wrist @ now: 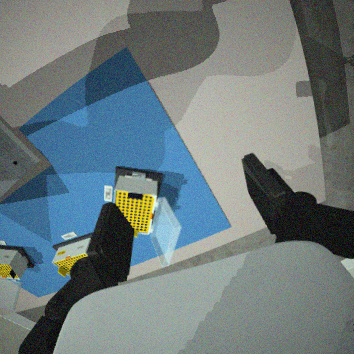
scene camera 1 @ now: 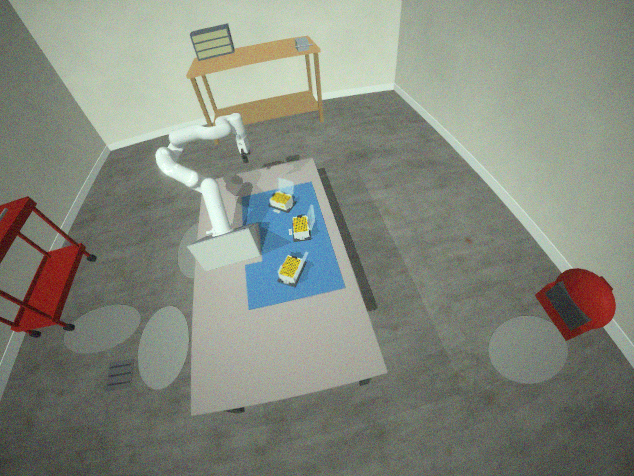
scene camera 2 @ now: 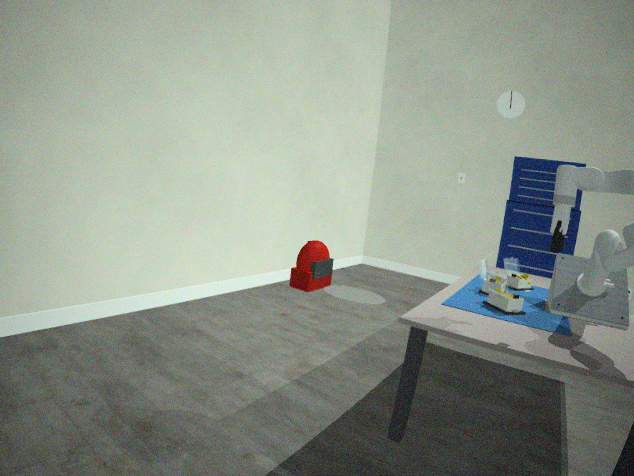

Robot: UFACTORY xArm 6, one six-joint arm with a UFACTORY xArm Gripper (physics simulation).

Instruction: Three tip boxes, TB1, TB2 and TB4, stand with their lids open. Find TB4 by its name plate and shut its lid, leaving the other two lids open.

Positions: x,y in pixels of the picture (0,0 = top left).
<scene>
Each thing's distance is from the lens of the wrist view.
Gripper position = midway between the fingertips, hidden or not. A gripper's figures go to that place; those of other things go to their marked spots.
my gripper (wrist: 181,195): 0.13 m
clear lid (wrist: 165,228): 0.42 m
</scene>
